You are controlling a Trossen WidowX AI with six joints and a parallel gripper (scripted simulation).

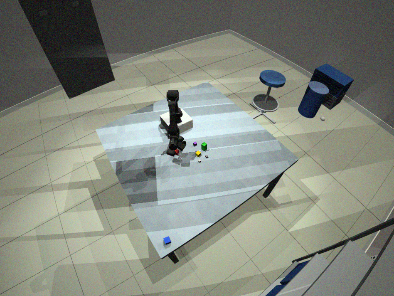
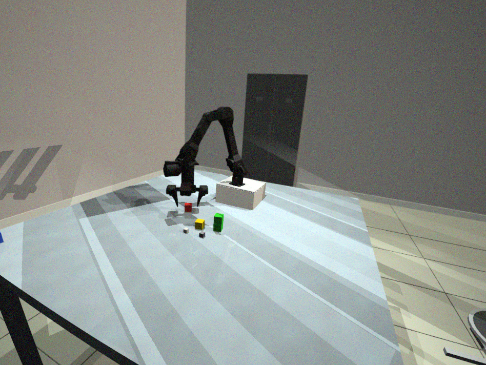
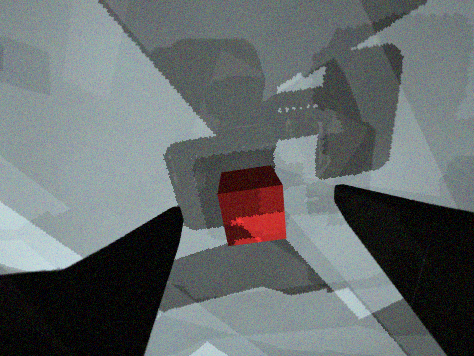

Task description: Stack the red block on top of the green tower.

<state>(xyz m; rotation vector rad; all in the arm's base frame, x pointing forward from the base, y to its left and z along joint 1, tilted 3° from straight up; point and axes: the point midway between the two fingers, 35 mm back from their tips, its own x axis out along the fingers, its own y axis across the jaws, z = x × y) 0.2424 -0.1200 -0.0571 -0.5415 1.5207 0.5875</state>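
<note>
My gripper tip is right at the red block. From my gripper tip the other things lie so: purple block 2 cm behind, 18 cm to the left, 1 cm below; then small white cube 15 cm ahead, 13 cm to the left, 1 cm below; then yellow block 9 cm ahead, 15 cm to the left.
</note>
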